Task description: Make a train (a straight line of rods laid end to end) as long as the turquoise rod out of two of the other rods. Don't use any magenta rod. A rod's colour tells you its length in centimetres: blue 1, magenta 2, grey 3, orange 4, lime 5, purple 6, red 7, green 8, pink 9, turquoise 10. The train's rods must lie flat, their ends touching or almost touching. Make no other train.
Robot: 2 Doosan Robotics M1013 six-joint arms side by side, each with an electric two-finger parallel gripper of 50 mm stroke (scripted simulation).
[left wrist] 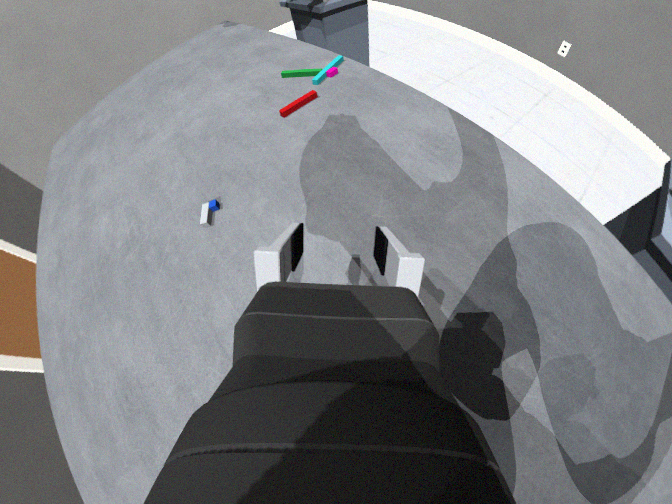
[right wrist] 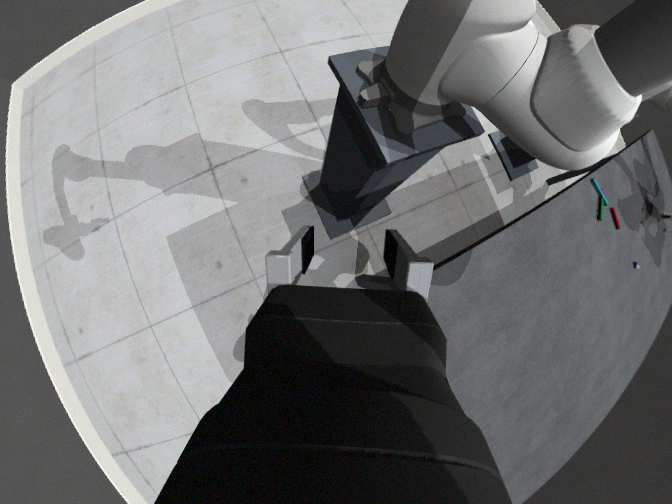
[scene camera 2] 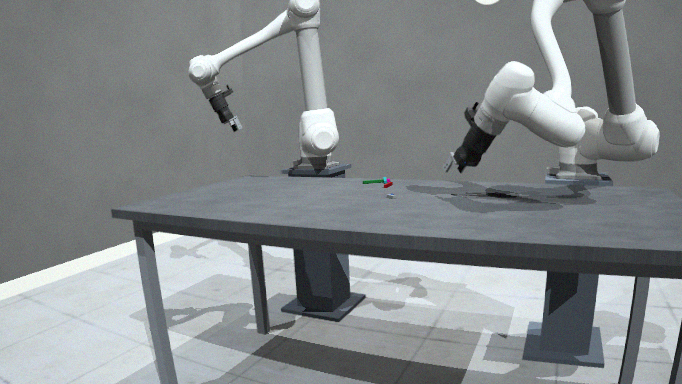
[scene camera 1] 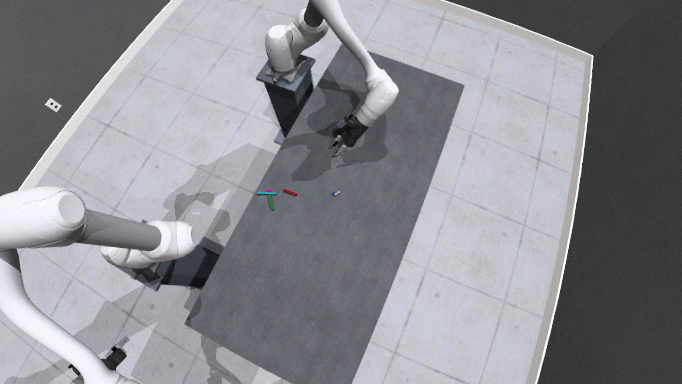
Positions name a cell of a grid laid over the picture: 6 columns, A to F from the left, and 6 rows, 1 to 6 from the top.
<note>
In view: the left gripper (scene camera 2: D3), the right gripper (right wrist: D3), an arm pedestal (scene camera 2: C5) and an arm pedestal (scene camera 2: F5).
The left gripper shows as well in the left wrist view (left wrist: D3).
</note>
